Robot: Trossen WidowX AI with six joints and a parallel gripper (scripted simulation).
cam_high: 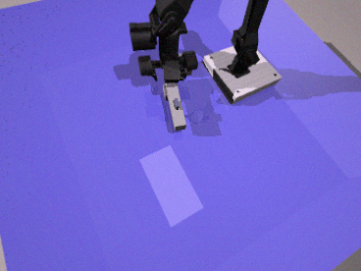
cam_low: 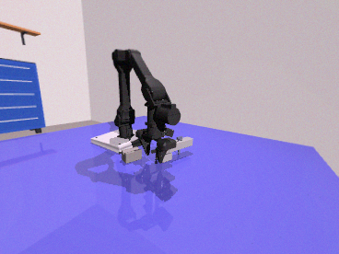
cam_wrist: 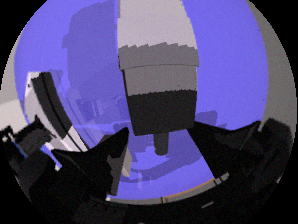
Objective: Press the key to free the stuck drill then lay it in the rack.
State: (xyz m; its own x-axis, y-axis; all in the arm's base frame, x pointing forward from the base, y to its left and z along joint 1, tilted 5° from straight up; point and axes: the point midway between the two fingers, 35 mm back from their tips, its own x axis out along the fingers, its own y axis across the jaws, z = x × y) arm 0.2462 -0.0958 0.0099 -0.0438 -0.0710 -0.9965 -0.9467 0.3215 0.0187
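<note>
Now: the tan drill 2 cm ahead of my gripper tip, 5 cm to the left of it and 3 cm above it. The rest, counted from my gripper tip: grey rack: 9 cm behind, 3 cm to the right; then grey holder block: 4 cm ahead, 11 cm to the left, 2 cm above; then small dark key: 4 cm ahead, 13 cm to the left, 3 cm above.
</note>
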